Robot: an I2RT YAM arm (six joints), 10 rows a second.
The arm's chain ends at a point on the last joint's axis. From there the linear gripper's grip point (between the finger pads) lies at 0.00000 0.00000 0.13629 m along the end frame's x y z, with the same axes.
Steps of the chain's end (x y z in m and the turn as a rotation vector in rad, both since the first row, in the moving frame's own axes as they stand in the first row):
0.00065, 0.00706, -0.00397, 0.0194, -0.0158, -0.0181
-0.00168, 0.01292, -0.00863, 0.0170, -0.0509, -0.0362
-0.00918, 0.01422, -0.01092, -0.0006, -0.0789, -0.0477
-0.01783, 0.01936, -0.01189, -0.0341, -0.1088, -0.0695
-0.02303, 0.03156, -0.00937, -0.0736, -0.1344, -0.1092
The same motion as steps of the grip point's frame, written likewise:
-0.00153, 0.00444, -0.00401, 0.0194, -0.0158, -0.0181
-0.00865, 0.01073, -0.00883, 0.0170, -0.0509, -0.0362
-0.01992, 0.01456, -0.01134, -0.0006, -0.0789, -0.0477
-0.03245, 0.02451, -0.01277, -0.0341, -0.1088, -0.0695
-0.04069, 0.04253, -0.01097, -0.0736, -0.1344, -0.1092

